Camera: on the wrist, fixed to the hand. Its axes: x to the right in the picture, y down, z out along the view.
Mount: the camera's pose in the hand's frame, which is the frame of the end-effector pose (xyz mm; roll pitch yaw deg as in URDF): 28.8 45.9 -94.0 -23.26 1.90 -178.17
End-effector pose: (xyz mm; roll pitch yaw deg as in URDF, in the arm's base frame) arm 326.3 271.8 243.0 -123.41 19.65 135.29
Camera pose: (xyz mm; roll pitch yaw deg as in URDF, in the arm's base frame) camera 376.8 367.8 246.0 99.90 -22.22 -44.08
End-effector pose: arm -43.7 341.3 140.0 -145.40 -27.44 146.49
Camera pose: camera 5.0 418.4 198.8 121.90 24.84 -33.98
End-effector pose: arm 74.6 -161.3 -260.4 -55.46 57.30 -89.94
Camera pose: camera 23.1 -100.2 -333.9 28.07 -57.64 94.93
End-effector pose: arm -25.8 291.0 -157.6 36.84 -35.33 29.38
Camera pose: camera -27.0 397.2 -179.9 -59.88 37.95 -150.21
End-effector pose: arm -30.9 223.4 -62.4 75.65 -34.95 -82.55
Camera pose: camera 72.2 225.3 -28.5 -99.97 37.18 95.71
